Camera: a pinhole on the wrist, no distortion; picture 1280 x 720 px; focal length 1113.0 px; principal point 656.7 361.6 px. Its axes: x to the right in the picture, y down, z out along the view. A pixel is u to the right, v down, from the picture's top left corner.
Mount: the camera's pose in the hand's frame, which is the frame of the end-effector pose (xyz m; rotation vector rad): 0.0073 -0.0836 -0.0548 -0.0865 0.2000 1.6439
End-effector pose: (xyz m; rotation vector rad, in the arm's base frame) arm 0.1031 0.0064 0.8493 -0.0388 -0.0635 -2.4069
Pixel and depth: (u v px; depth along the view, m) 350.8 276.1 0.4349
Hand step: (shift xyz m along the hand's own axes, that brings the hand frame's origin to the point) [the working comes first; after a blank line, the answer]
In the camera's frame: -0.1195 -0.0334 0.4349

0.0784 -0.1193 0.3904
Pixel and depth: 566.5 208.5 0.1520
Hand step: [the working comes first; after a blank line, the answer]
In the camera's frame: -0.0123 -0.0209 0.1520

0.0388 -0.0665 0.0949
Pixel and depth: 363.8 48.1 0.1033
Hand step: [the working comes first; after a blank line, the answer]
In the camera's frame: -0.0272 -0.0291 0.1033

0.0451 -0.0894 0.0491
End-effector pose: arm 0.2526 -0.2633 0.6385 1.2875 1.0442 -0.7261
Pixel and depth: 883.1 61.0 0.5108
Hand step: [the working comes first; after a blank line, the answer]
In the camera's frame: 0.1039 -0.1380 0.5108

0.1684 0.1211 0.4173
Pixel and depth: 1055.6 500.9 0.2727
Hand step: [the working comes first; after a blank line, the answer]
In the camera's frame: 0.0977 0.0341 0.2727

-0.0175 0.0594 0.1982
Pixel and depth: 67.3 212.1 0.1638
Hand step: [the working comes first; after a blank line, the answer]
In the camera's frame: -0.0867 -0.0220 0.1638

0.0470 -0.1373 0.1195
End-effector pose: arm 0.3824 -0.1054 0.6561 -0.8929 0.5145 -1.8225
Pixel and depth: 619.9 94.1 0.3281
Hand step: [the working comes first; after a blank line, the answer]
In the camera's frame: -0.0108 -0.0789 0.3281

0.1076 -0.0289 0.2629
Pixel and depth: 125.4 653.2 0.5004
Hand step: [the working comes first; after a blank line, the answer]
In the camera's frame: -0.2389 0.1311 0.5004

-0.0709 -0.2362 0.4886
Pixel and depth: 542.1 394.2 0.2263
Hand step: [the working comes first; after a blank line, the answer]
In the camera's frame: -0.0233 0.0066 0.2263

0.0171 -0.0657 0.1719
